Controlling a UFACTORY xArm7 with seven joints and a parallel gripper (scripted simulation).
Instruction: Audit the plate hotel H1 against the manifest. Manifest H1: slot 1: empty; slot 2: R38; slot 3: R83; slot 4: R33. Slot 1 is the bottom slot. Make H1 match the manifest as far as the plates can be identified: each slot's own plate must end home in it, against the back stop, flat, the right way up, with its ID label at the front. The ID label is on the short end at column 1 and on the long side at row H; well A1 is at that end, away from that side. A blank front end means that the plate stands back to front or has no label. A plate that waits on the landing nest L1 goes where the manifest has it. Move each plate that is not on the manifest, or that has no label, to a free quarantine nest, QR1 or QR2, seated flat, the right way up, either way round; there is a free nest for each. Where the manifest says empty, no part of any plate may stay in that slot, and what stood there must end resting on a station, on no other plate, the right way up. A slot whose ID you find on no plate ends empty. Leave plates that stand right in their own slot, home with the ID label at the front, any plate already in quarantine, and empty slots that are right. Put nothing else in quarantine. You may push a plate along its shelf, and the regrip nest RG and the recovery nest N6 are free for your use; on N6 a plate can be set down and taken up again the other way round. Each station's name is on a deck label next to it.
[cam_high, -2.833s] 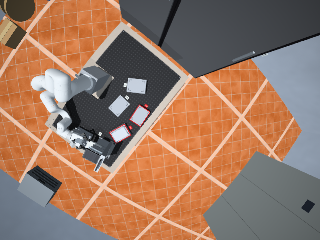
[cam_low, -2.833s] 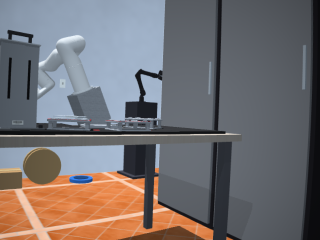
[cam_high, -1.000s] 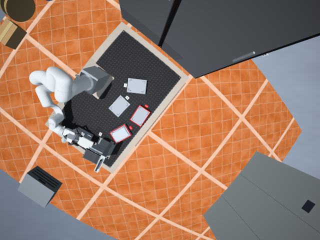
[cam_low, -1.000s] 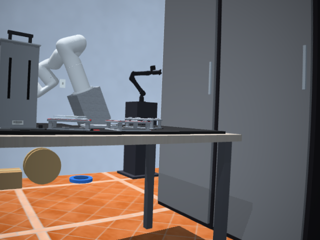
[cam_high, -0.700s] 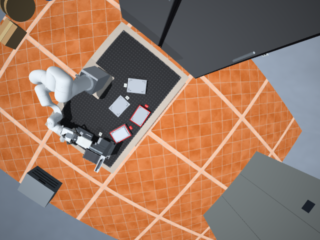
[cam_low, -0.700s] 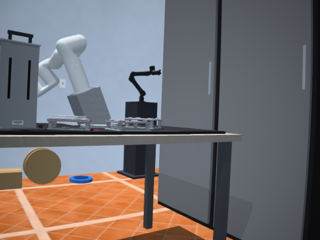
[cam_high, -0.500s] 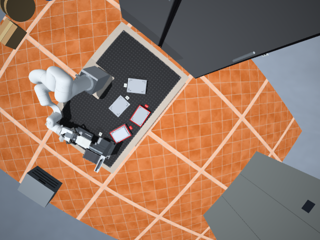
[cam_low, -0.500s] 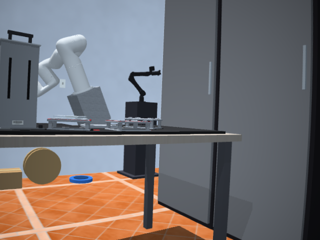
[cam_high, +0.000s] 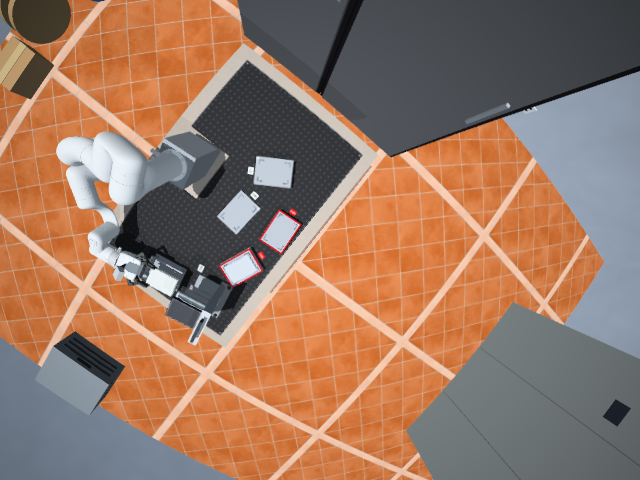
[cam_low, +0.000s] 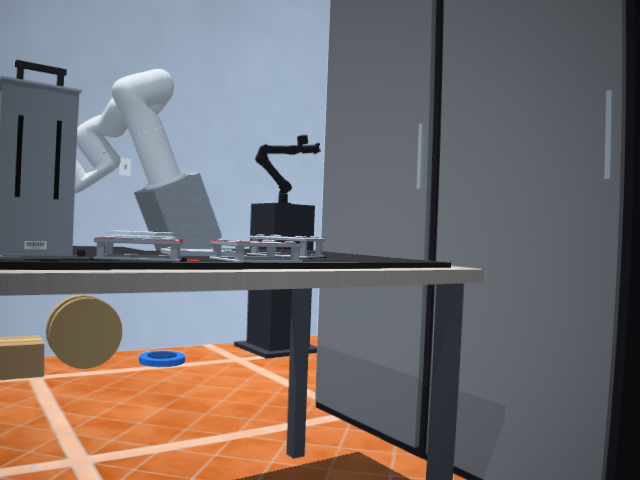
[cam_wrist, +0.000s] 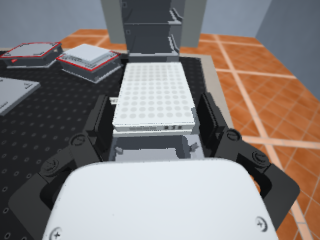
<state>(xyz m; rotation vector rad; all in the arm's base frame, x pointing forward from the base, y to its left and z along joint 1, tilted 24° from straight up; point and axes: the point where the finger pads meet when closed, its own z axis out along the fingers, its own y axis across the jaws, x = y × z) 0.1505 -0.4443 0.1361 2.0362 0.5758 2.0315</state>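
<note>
Right now the white well plate is 5 cm ahead of my hand, 2 cm below it and 1 cm to the left of it. Round my hand: RG label (13 cm below, 8 cm behind, 1 cm to the right); then plate labelled R83 (22 cm ahead, 9 cm above, 3 cm to the left); then black well plate (22 cm ahead, 14 cm above, 3 cm to the left).
</note>
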